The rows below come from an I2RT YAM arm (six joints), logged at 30 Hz.
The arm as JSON. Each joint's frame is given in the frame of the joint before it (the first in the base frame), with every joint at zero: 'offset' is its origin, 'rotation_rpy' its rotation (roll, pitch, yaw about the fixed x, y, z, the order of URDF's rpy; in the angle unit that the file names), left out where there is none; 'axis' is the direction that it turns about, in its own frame. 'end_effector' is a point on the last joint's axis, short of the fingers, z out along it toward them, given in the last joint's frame.
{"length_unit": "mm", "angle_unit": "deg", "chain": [
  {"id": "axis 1", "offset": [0.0, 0.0, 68.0], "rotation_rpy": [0.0, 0.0, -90.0], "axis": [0.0, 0.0, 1.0]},
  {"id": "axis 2", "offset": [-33.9, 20.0, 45.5], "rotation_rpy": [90.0, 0.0, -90.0], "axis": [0.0, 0.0, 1.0]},
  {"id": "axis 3", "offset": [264.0, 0.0, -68.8], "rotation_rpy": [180.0, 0.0, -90.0], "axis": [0.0, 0.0, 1.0]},
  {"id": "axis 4", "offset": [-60.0, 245.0, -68.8], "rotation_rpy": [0.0, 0.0, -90.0], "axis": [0.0, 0.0, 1.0]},
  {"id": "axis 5", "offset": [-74.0, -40.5, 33.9], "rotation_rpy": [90.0, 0.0, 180.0], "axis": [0.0, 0.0, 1.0]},
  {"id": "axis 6", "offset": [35.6, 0.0, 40.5], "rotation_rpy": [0.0, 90.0, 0.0], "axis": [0.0, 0.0, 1.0]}
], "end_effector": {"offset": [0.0, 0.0, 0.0], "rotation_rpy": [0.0, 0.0, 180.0]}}
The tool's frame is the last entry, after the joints.
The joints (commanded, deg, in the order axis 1, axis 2, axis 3, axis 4, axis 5, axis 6), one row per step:
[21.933 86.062 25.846 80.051 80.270 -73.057]
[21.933 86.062 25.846 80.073 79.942 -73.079]
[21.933 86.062 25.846 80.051 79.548 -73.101]
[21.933 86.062 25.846 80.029 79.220 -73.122]
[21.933 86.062 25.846 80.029 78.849 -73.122]
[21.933 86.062 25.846 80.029 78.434 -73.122]
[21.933 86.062 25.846 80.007 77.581 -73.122]
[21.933 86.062 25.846 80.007 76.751 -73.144]
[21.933 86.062 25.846 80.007 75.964 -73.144]
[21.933 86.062 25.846 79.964 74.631 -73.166]
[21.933 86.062 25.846 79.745 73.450 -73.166]
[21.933 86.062 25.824 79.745 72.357 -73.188]
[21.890 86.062 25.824 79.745 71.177 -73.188]
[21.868 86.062 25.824 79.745 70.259 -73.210]
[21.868 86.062 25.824 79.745 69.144 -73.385]
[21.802 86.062 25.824 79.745 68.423 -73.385]
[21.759 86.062 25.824 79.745 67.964 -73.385]
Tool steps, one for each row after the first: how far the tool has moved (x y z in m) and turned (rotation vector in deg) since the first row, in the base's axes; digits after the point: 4 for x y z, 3 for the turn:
[0.0002 0.0001 0.0001 -0.106 -0.043 0.307]
[0.0004 0.0002 0.0001 -0.250 -0.054 0.677]
[0.0005 0.0003 0.0002 -0.373 -0.057 0.984]
[0.0007 0.0005 0.0003 -0.489 -0.104 1.333]
[0.0009 0.0006 0.0004 -0.620 -0.157 1.723]
[0.0013 0.0009 0.0005 -0.897 -0.245 2.526]
[0.0017 0.0012 0.0007 -1.170 -0.332 3.305]
[0.0021 0.0014 0.0008 -1.418 -0.432 4.045]
[0.0027 0.0019 0.0010 -1.864 -0.542 5.298]
[0.0034 0.0024 0.0010 -2.306 -0.485 6.413]
[0.0038 0.0028 0.0011 -2.668 -0.584 7.441]
[0.0044 0.0031 0.0013 -3.038 -0.732 8.508]
[0.0048 0.0033 0.0015 -3.338 -0.830 9.349]
[0.0053 0.0038 0.0017 -3.791 -0.830 10.383]
[0.0057 0.0038 0.0019 -4.018 -0.919 10.995]
[0.0059 0.0038 0.0020 -4.163 -0.976 11.384]

